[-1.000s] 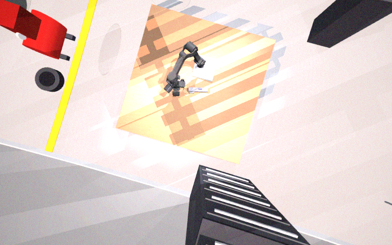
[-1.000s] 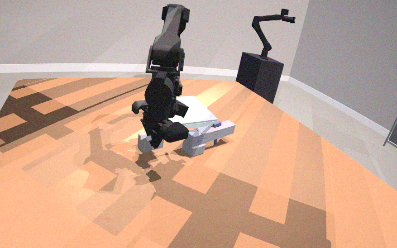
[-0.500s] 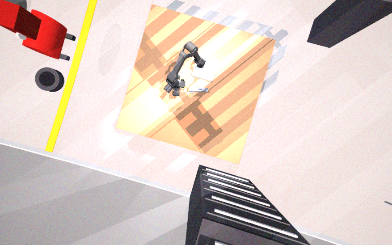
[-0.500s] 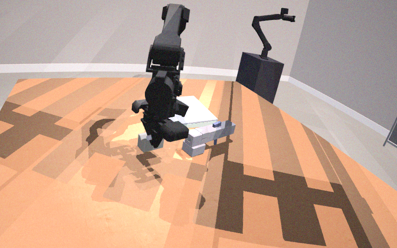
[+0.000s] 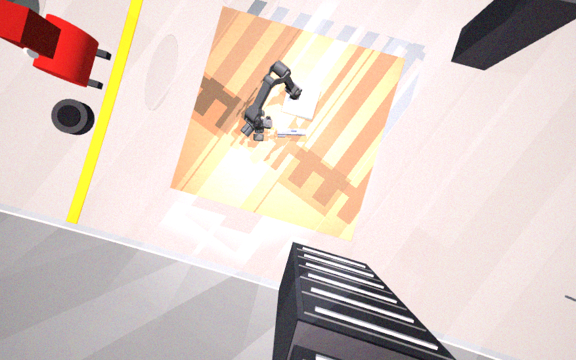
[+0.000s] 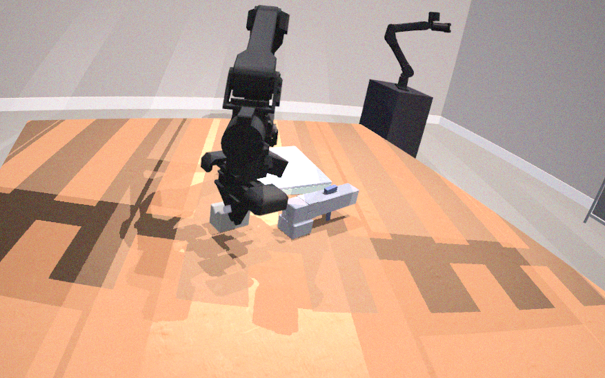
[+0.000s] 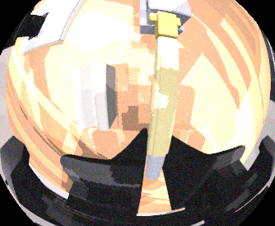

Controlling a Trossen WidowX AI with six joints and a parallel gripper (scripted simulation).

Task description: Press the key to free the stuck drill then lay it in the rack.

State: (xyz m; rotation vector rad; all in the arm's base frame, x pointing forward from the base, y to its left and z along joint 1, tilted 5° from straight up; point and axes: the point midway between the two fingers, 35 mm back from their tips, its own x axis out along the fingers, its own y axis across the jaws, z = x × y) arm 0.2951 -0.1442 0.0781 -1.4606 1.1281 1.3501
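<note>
Now: gripper tip 10 mm past the pale yellow drill, 40 mm to the right of it and 30 mm below it. Also, from my gripper tip: grey housing block (40 mm behind, 190 mm to the left); blue key (50 mm behind, 220 mm to the left); grey rack (70 mm behind, 10 mm to the left, 30 mm below).
</note>
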